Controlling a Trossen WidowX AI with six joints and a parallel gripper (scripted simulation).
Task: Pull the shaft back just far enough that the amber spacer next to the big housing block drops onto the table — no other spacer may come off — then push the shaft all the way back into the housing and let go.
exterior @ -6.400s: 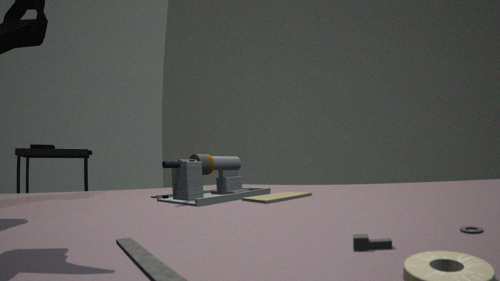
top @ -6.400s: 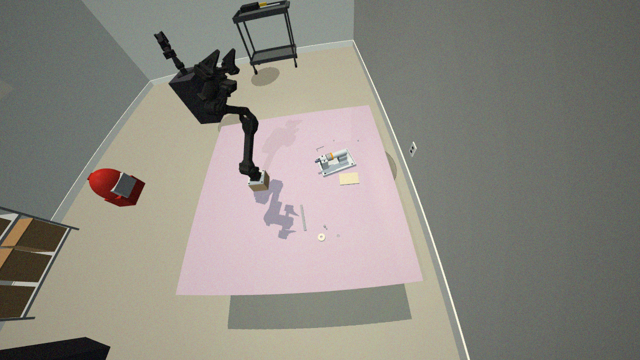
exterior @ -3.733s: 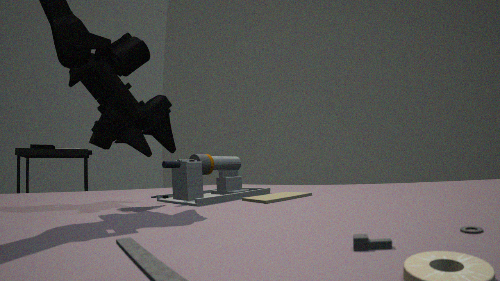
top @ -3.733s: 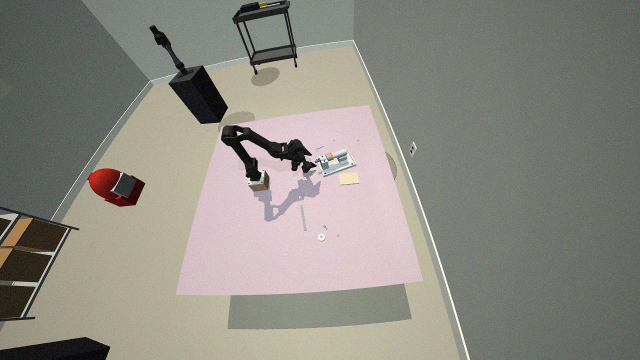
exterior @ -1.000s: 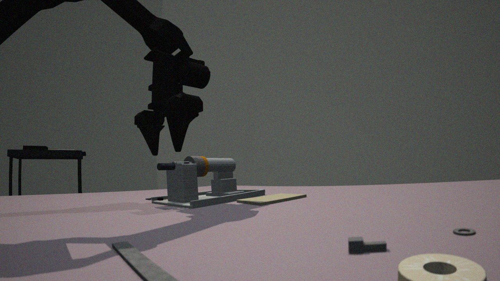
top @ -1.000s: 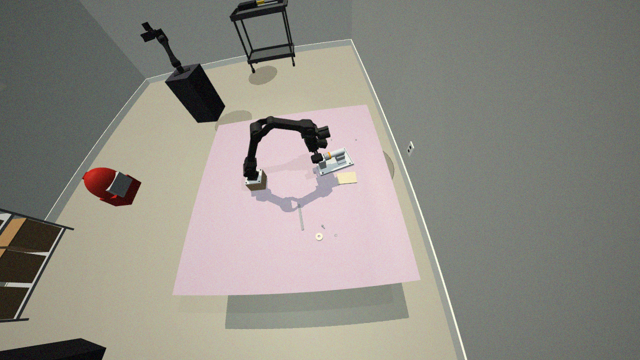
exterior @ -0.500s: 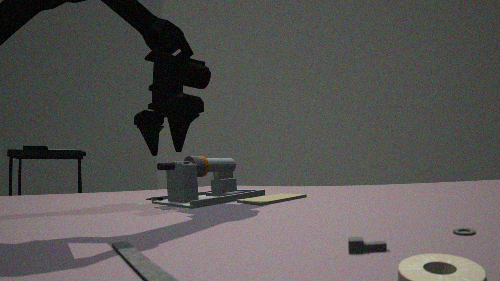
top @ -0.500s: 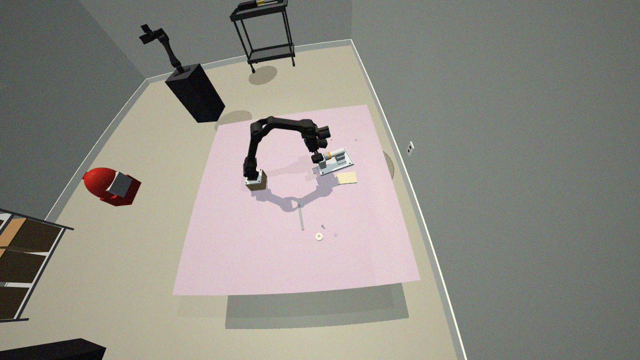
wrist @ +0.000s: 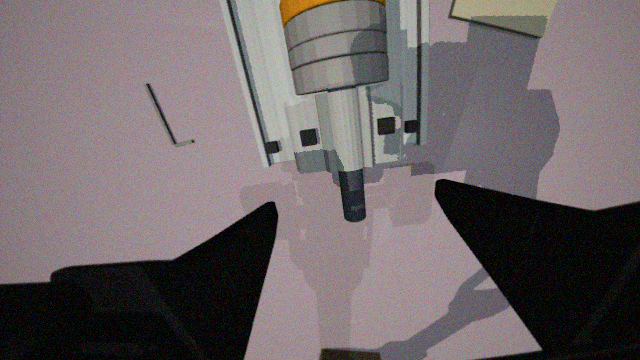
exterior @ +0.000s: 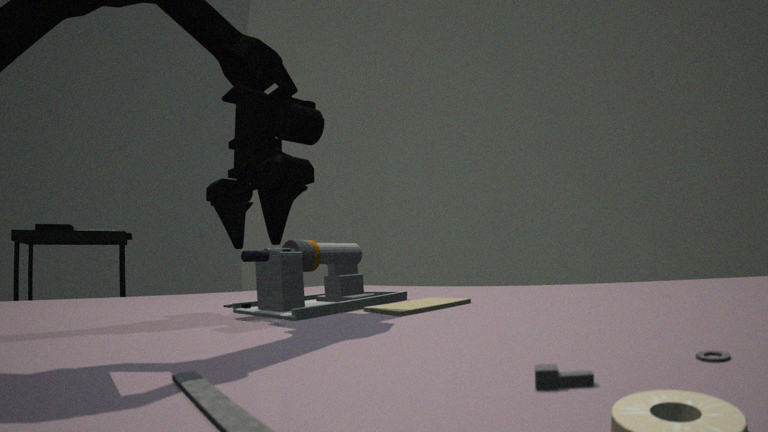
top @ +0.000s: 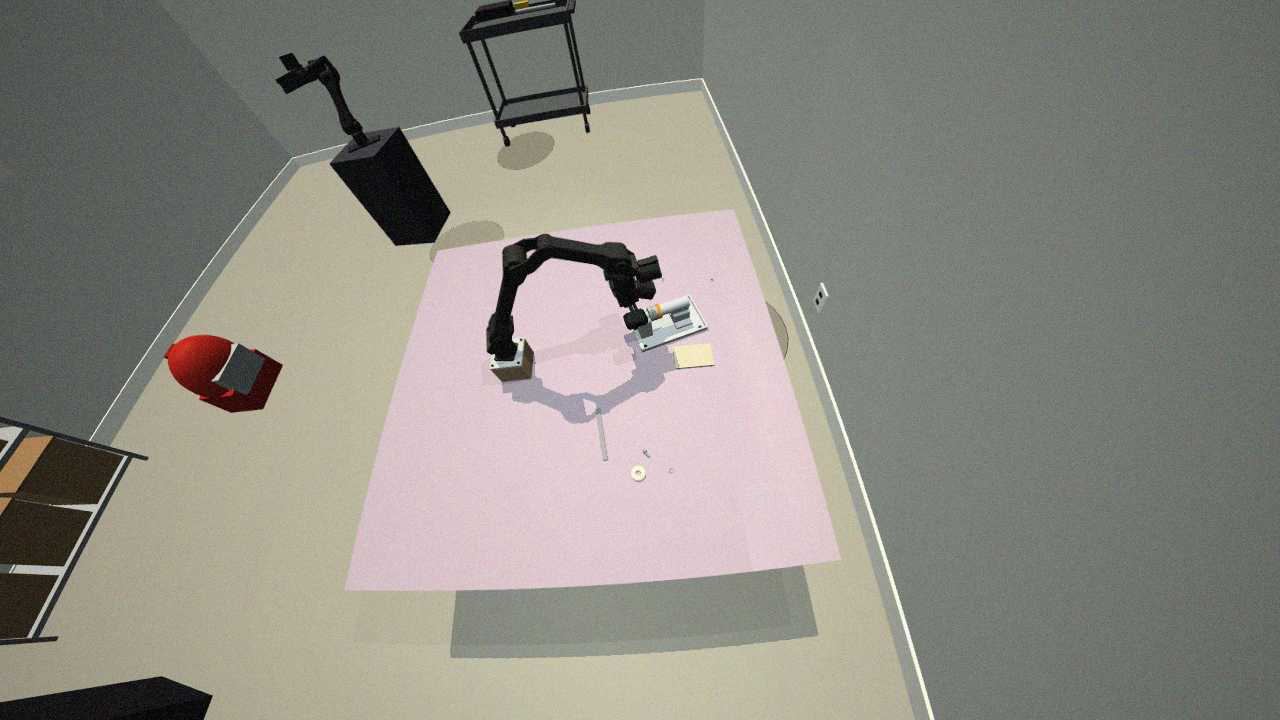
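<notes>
The dark blue shaft lies 60 mm ahead of my gripper tip, 30 mm to the left of it and 10 mm below it. Round my gripper tip: L-shaped key (160 mm to the left, 90 mm below, 20 mm behind); amber spacer (80 mm ahead, 40 mm to the left, 10 mm below); tan flat plate (190 mm ahead, 90 mm below, 80 mm to the right).
</notes>
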